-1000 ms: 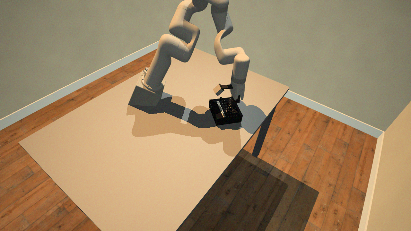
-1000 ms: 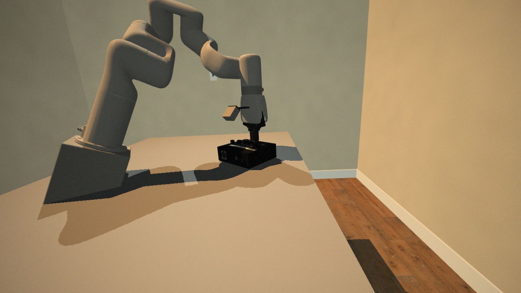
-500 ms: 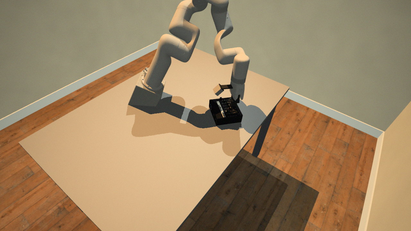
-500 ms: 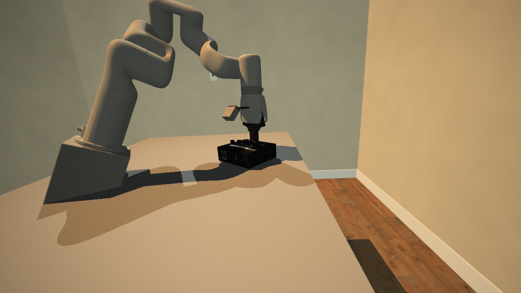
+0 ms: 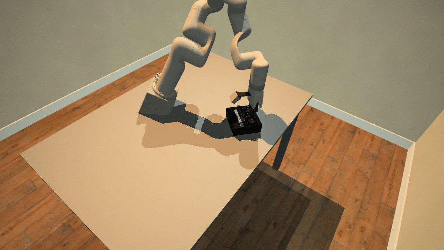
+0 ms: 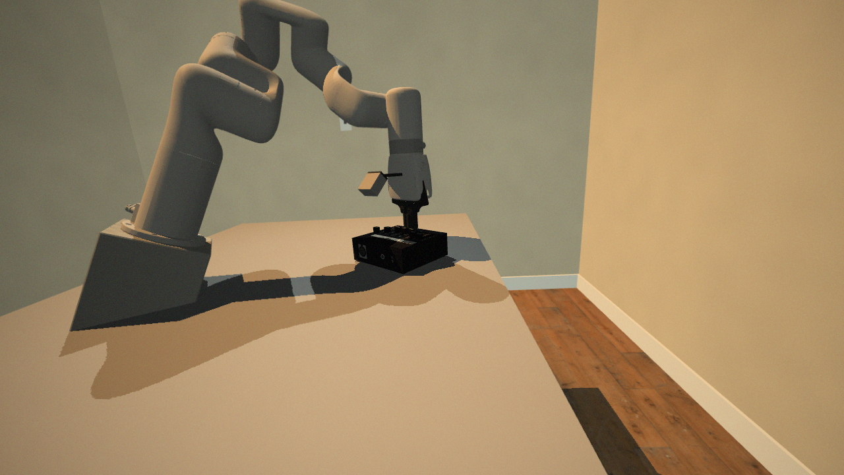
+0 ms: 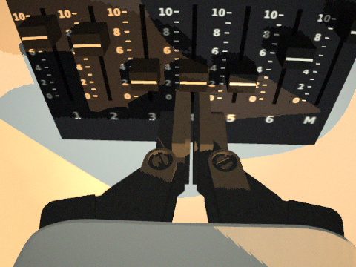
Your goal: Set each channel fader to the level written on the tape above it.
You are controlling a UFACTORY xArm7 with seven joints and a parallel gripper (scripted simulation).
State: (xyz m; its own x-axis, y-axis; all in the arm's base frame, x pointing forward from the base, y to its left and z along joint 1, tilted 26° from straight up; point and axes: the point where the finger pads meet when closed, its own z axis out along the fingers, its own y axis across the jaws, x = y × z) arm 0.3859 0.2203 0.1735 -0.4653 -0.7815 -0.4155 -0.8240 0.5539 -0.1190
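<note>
Right now my hand is 3 cm past the channel 5 fader cap, 1 cm to the left of it and 1 cm above it. From my hand the other things lie so: channel 6 fader cap 6 cm behind, 1 cm to the right, 1 cm below; channel 4 fader cap 1 cm behind, 2 cm to the right, 1 cm below; channel 3 fader cap 1 cm ahead, 3 cm to the right, 1 cm below.
</note>
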